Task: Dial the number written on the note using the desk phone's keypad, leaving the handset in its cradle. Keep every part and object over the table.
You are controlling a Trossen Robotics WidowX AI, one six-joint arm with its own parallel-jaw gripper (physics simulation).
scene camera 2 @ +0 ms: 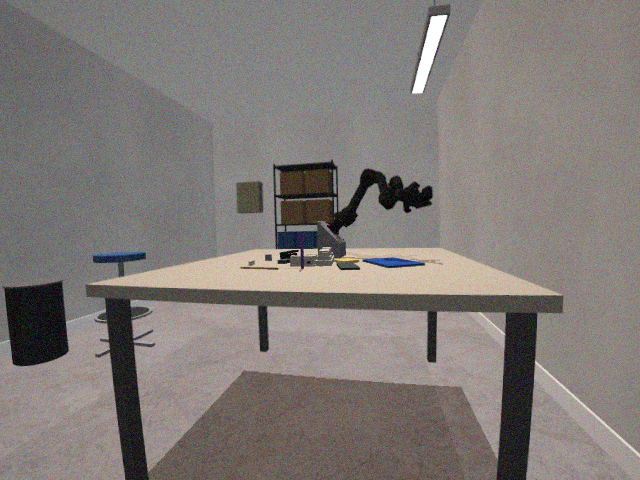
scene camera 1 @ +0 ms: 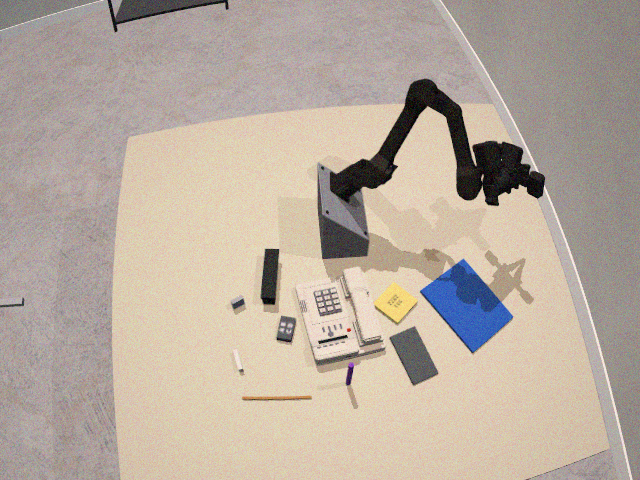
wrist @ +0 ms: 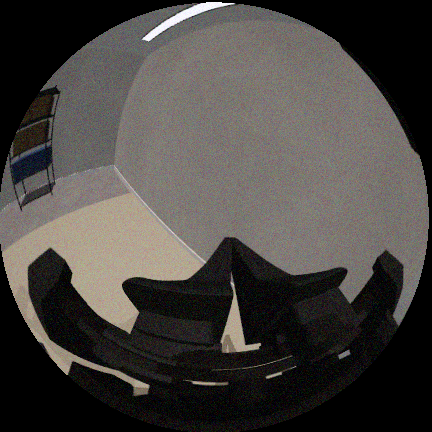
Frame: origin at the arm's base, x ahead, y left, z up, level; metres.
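Seen in the pictures: gripper, between the fingertips: (scene camera 2: 431, 204) (scene camera 1: 529, 166) (wrist: 228, 241); arm's base, origin of its link: (scene camera 2: 331, 229) (scene camera 1: 339, 187).
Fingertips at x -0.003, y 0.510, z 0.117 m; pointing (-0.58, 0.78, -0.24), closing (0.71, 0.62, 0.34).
Pixels of each thing's middle, then the offset from my fingertips to it.
- cream desk phone, middle of its body: (scene camera 1: 340, 316) (scene camera 2: 313, 257) dy -0.507, dx +0.298, dz -0.236 m
- handset, middle of its body: (scene camera 1: 361, 306) (scene camera 2: 325, 253) dy -0.458, dx +0.281, dz -0.216 m
- yellow note, middle of its body: (scene camera 1: 395, 303) (scene camera 2: 346, 260) dy -0.370, dx +0.256, dz -0.251 m
- blue folder, middle of its body: (scene camera 1: 468, 304) (scene camera 2: 391, 262) dy -0.170, dx +0.270, dz -0.252 m
- dark grey pad, middle of its body: (scene camera 1: 414, 355) (scene camera 2: 347, 266) dy -0.327, dx +0.405, dz -0.253 m
- purple marker, middle of its body: (scene camera 1: 349, 374) (scene camera 2: 302, 251) dy -0.490, dx +0.472, dz -0.192 m
- black block, middle of its body: (scene camera 1: 270, 276) (scene camera 2: 289, 255) dy -0.678, dx +0.190, dz -0.237 m
- small remote, middle of its body: (scene camera 1: 286, 329) dy -0.637, dx +0.328, dz -0.249 m
- white stick, middle of its body: (scene camera 1: 238, 360) dy -0.752, dx +0.421, dz -0.247 m
- pencil, middle of its body: (scene camera 1: 276, 398) dy -0.658, dx +0.515, dz -0.254 m
The cream desk phone (scene camera 1: 336, 350) (scene camera 2: 302, 260) lies on the table, with its dark-keyed keypad (scene camera 1: 327, 301) facing up. The handset (scene camera 1: 364, 310) rests in its cradle along the phone's right side in scene camera 1. A yellow note (scene camera 1: 395, 303) (scene camera 2: 346, 259) lies right of the phone; its writing is too blurred to read surely. My gripper (scene camera 1: 509, 178) (scene camera 2: 418, 195) (wrist: 228, 241) is shut and empty, high above the table's right side and far from the phone. The phone and note do not show in the wrist view.
A blue folder (scene camera 1: 467, 305) (scene camera 2: 392, 262) and a dark grey pad (scene camera 1: 413, 355) lie right of the phone. A purple marker (scene camera 1: 349, 373) (scene camera 2: 302, 253) stands upright before it. A black block (scene camera 1: 269, 276), a small remote (scene camera 1: 286, 329), a white stick (scene camera 1: 237, 360) and a pencil (scene camera 1: 276, 397) lie on the left.
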